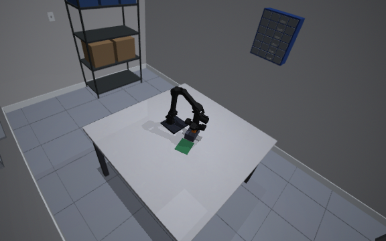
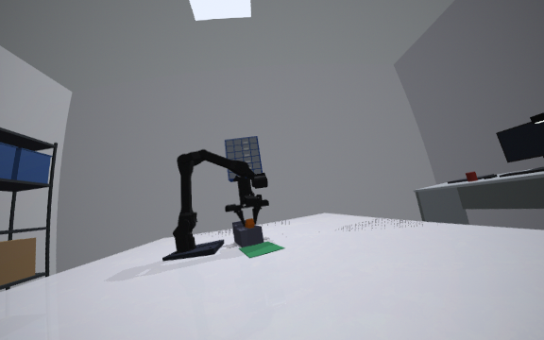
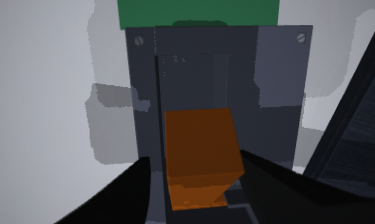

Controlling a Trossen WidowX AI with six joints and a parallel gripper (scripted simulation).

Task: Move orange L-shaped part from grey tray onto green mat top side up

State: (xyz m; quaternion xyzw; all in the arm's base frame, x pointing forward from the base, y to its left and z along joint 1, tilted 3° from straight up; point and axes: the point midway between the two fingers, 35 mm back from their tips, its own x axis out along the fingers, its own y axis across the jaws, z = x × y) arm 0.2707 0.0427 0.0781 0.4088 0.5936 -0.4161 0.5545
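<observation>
Now: gripper tip 14 cm to the left of the green mat, 8 cm above it and 3 cm short of it. Round my gripper tip: orange L-shaped part (3 cm to the left, 3 cm below, 3 cm behind).
</observation>
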